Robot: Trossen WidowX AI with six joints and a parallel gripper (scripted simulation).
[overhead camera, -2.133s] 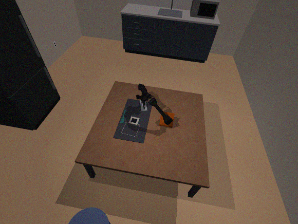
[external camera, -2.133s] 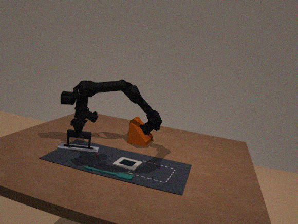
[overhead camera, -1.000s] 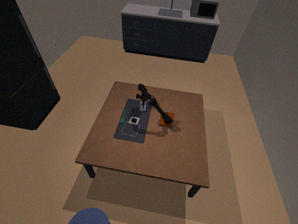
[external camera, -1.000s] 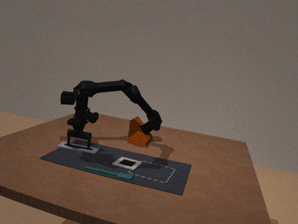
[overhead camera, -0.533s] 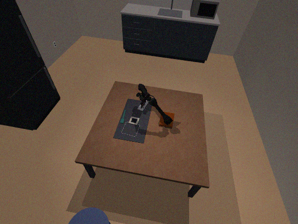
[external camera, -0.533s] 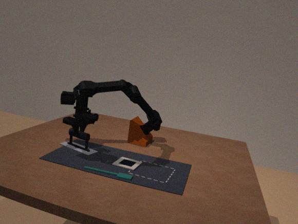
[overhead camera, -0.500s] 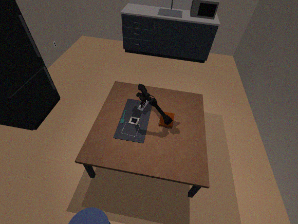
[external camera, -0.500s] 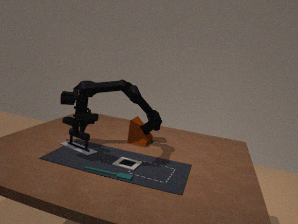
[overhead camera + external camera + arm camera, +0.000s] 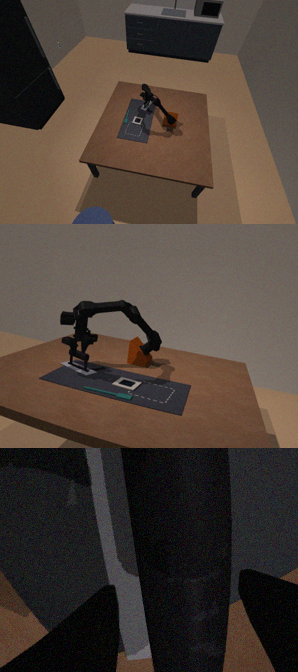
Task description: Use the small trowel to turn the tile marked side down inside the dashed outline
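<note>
My gripper tip is now 25 cm to the right of the dark mat, 8 cm above it and 2 cm short of it. Also, from my gripper tip: teal trowel (30 cm to the left, 16 cm ahead, 6 cm below); tile (29 cm to the left, 6 cm below, 2 cm ahead).
</note>
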